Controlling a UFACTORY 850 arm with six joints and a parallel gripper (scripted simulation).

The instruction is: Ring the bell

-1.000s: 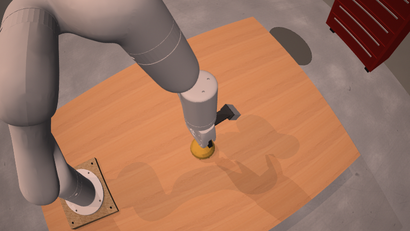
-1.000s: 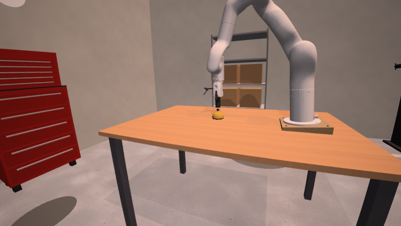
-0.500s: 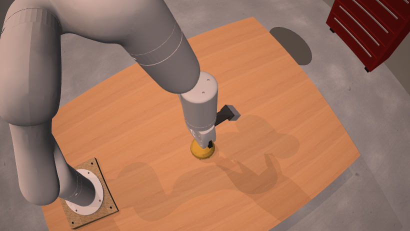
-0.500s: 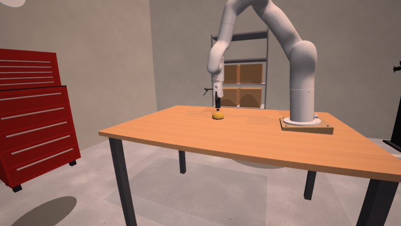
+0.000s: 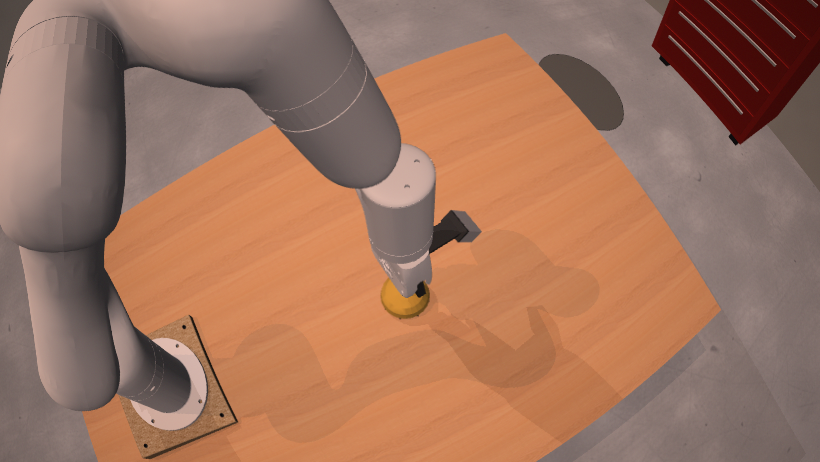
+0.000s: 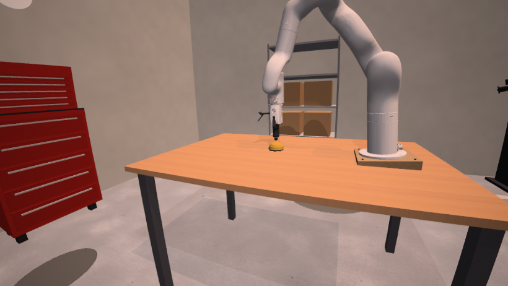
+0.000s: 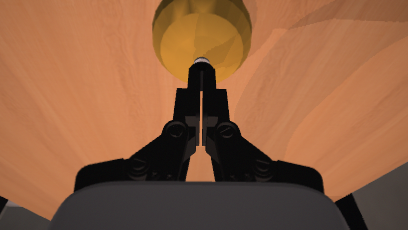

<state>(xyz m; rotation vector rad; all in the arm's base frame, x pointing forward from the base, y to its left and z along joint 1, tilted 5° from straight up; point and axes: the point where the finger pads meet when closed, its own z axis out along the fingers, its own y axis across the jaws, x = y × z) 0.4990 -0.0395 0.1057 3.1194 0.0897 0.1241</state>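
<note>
My hand is 30 mm above the button. Round my hand: yellow bell 50 mm below.
</note>
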